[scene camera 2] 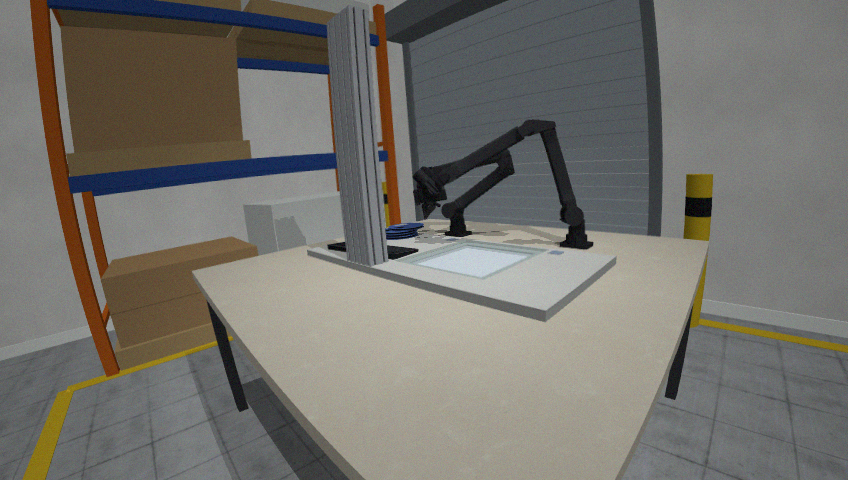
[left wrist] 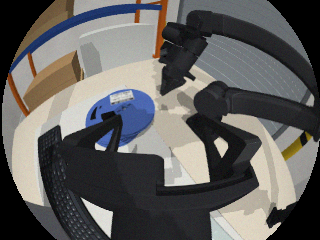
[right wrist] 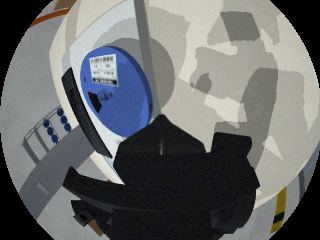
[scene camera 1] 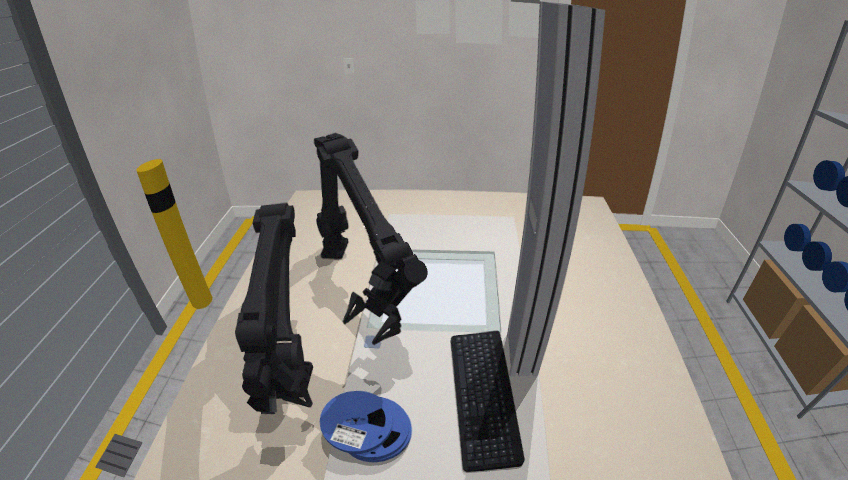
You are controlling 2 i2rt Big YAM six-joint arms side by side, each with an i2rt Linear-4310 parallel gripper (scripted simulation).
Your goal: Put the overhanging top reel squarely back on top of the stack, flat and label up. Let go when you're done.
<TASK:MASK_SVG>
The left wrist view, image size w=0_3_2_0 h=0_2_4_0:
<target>my left gripper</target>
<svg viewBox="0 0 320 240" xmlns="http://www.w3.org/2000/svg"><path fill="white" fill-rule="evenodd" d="M57 148L59 155L68 164L64 172L67 176L64 187L76 193L81 199L113 212L111 240L212 240L209 211L216 211L235 203L260 185L255 169L249 163L261 147L259 136L208 115L201 116L200 127L207 155L209 183L164 187L163 157L151 153L117 152L123 129L121 115L109 117L101 123L65 136ZM209 129L228 143L223 159L213 143ZM113 129L105 151L96 149L96 141Z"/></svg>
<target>my right gripper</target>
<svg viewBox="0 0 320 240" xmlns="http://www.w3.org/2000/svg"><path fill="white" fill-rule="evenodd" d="M199 57L193 56L192 52L185 52L183 47L180 47L181 49L172 63L160 57L157 61L167 64L161 69L160 95L167 95L168 92L187 83L187 80L183 79L184 76L195 81L196 77L189 72L189 69L193 67L193 64L196 63Z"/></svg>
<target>blue reel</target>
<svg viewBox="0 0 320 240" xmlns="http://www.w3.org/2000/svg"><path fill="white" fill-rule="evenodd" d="M104 97L96 109L96 121L100 123L100 121L107 120L109 117L121 115L121 119L123 119L123 129L121 129L121 135L123 136L121 137L137 135L137 133L144 131L152 123L152 117L155 117L153 116L155 115L155 103L153 103L151 96L137 91L137 89L120 89L120 91L113 92L111 95Z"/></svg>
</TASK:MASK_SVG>
